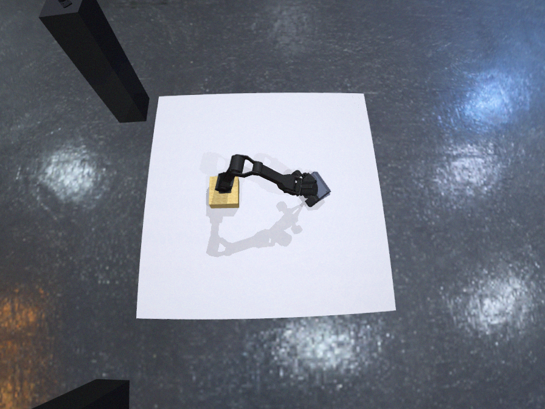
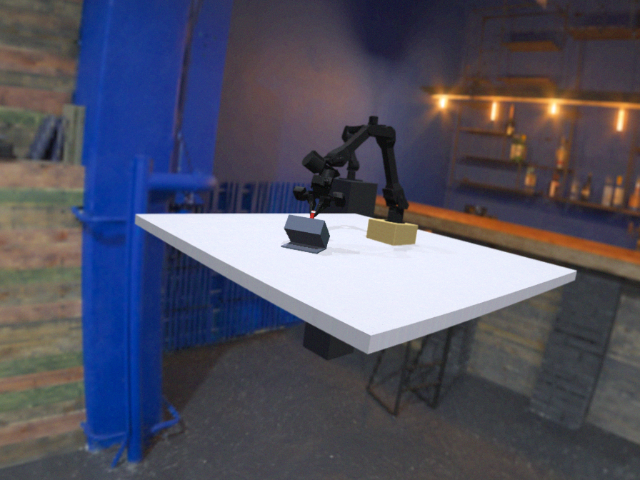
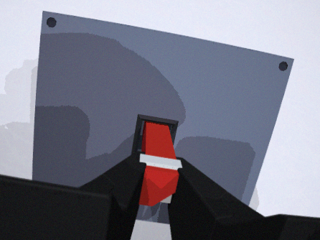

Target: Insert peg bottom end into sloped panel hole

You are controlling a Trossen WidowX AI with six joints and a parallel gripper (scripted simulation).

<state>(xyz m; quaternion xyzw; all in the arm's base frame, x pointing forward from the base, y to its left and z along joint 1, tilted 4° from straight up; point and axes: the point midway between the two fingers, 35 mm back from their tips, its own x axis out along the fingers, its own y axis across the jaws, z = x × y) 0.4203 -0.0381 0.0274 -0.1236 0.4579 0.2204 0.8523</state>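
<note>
My gripper tip is now 5 cm above the panel, 3 cm short of it and 2 cm to the right of it. Also, from my gripper tip: red peg: right at my gripper tip.
</note>
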